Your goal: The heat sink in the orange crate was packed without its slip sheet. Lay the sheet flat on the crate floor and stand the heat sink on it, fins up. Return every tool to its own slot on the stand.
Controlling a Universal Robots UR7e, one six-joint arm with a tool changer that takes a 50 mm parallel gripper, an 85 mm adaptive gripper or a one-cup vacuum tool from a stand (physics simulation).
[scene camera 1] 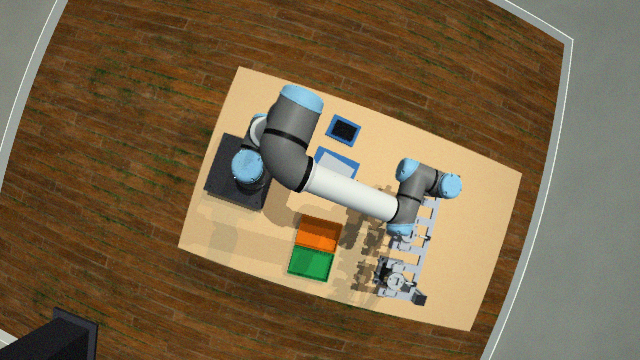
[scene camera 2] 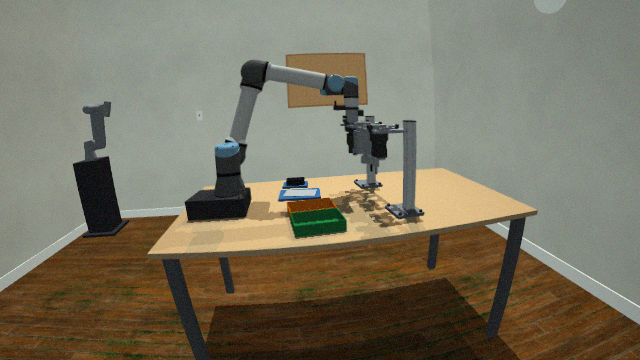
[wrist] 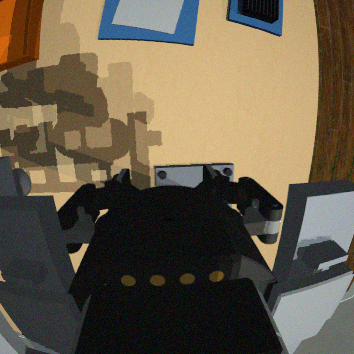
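Pixels of known places: arm's base, origin of the base link: (scene camera 2: 230, 193).
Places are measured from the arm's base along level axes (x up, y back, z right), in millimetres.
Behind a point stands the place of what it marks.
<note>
The black finned heat sink (scene camera 1: 343, 130) {y -337, x -39, z -287 mm} (scene camera 2: 295, 181) {y -339, x -42, z -263 mm} (wrist: 259, 9) {y -385, x -34, z -278 mm} stands fins up on a small blue tray (scene camera 1: 331, 127) (wrist: 278, 25). The pale slip sheet (scene camera 1: 336, 165) {y -348, x -61, z -127 mm} (scene camera 2: 300, 192) {y -344, x -61, z -104 mm} (wrist: 150, 15) {y -396, x -61, z -93 mm} lies flat on a larger blue tray (scene camera 1: 354, 172) (wrist: 188, 30). The orange crate (scene camera 1: 318, 239) {y -355, x -70, z 221 mm} (scene camera 2: 312, 202) {y -365, x -44, z 128 mm} (wrist: 27, 30) {y -390, x -30, z 127 mm} shows no heat sink in its visible inside. My black adaptive gripper (wrist: 167, 176) is open and empty, high above the table at the tool stand (scene camera 1: 425, 230) {y -702, x 264, z 49 mm} (scene camera 2: 409, 170) {y -731, x 105, z 321 mm}, between grey stand parts. Scene camera 1 hides it beneath the arm's wrist; in scene camera 2 it merges with the stand.
A green crate (scene camera 1: 310, 263) {y -347, x -71, z 341 mm} (scene camera 2: 320, 225) {y -345, x -39, z 403 mm} adjoins the orange crate. Other tools hang on the stand, among them a dark one (scene camera 1: 384, 272) {y -593, x 241, z 236 mm} (scene camera 2: 378, 145) {y -613, x 207, z 280 mm} near its front post. A stand foot (wrist: 180, 175) {y -682, x -61, z -133 mm} shows beyond the fingertips. The sheet's tray lies between the orange crate and the heat sink's tray.
</note>
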